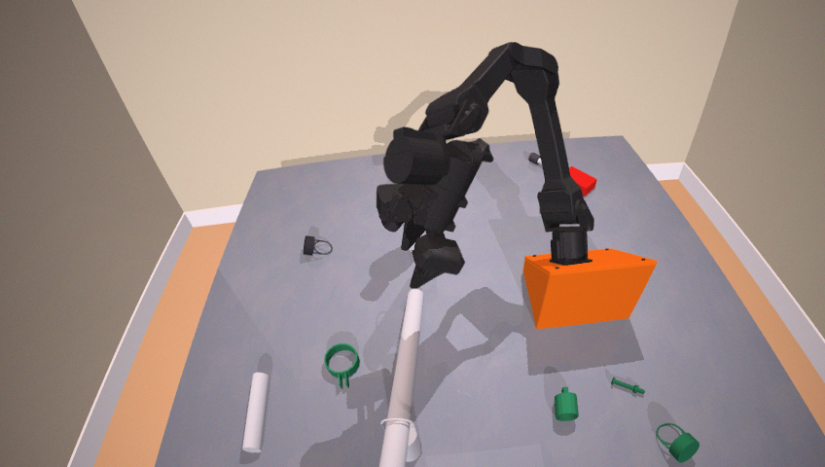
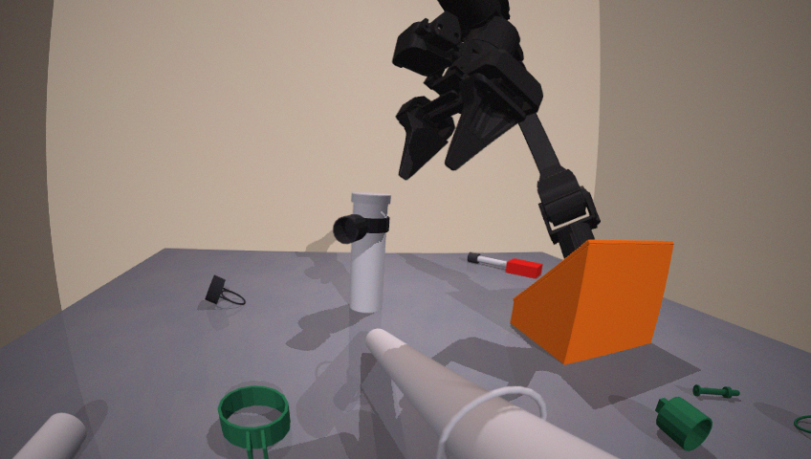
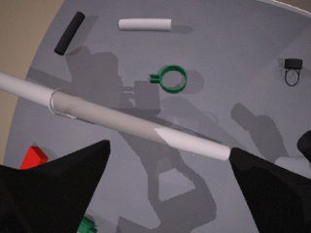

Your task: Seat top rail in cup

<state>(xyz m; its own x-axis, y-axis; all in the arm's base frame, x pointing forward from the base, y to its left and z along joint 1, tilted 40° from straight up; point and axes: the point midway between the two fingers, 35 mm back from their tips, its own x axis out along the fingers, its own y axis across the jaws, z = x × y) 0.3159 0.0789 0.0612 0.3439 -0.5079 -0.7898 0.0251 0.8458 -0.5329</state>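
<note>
Right now my gripper tip is 23 cm to the left of the rail-end cup, 9 cm above it and 1 cm past it. The rest, counted from my gripper tip: short white pipe: 34 cm ahead, 23 cm below, 9 cm to the left; green cup: 23 cm behind, 22 cm below, 20 cm to the left; dark brace band: 25 cm to the right, 9 cm below, 3 cm behind.
</note>
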